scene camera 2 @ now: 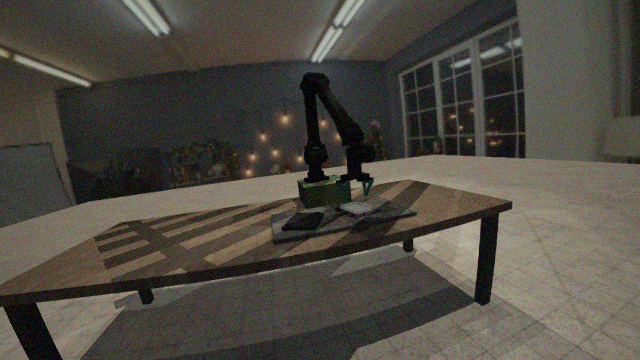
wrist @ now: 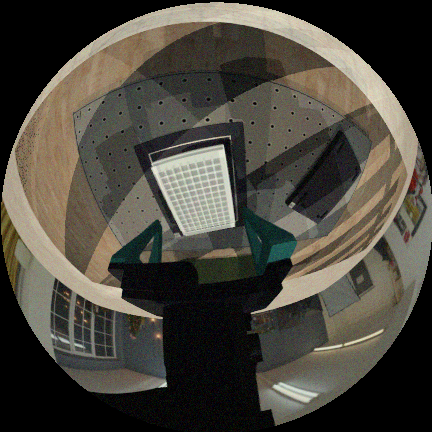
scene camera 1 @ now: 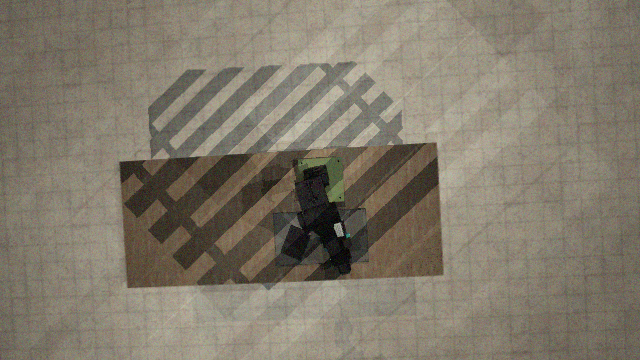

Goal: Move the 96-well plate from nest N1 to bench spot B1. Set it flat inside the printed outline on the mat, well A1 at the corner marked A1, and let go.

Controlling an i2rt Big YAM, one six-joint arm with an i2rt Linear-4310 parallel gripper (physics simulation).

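Pixels of known places: gripper, between the fingertips: [scene camera 2: 356, 198] [wrist: 199, 216]; arm's base, origin of its link: [scene camera 2: 316, 180].
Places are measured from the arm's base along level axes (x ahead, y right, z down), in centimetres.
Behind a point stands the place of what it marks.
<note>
The white 96-well plate [scene camera 1: 339, 229] @(x 32.1, y -5.0, z 7.9 cm) [scene camera 2: 356, 208] @(x 37.4, y -0.5, z 7.9 cm) [wrist: 197, 192] @(x 35.8, y -2.1, z 8.3 cm) lies on the black mat [wrist: 192, 133] @(x 43.1, y -1.2, z 9.3 cm) and looks flat. In the wrist view the thin printed outline [wrist: 190, 145] @(x 41.7, y -1.7, z 9.3 cm) shows past its far edge and along its right side; the near side is mostly hidden. The A1 mark cannot be read. My gripper [scene camera 2: 356, 194] @(x 35.1, y -2.0, z 4.5 cm) [wrist: 199, 216] @(x 35.1, y -2.0, z 4.5 cm) is open and empty, with its teal fingers above the plate and apart from it. The dark nest N1 [scene camera 1: 295, 243] @(x 34.1, y 20.9, z 8.3 cm) [scene camera 2: 302, 220] @(x 35.1, y 21.6, z 8.3 cm) [wrist: 325, 177] @(x 35.5, y 17.9, z 8.3 cm) holds no plate.
A grey perforated board [scene camera 1: 360, 220] @(x 30.3, y -17.6, z 9.5 cm) [scene camera 2: 277, 233] @(x 39.1, y 32.3, z 9.5 cm) [wrist: 172, 107] @(x 46.7, y -2.7, z 9.5 cm) bears the mat and the nest on the wooden table [scene camera 1: 400, 250] @(x 52.3, y -35.6, z 10.8 cm) [scene camera 2: 450, 202] @(x 53.2, y -38.6, z 10.8 cm). The arm's green base block [scene camera 1: 337, 182] @(x 6.2, y -9.7, z 0.1 cm) [scene camera 2: 322, 194] @(x 13.9, y 3.4, z 5.1 cm) stands behind the board. Striped shadows cross the table.
</note>
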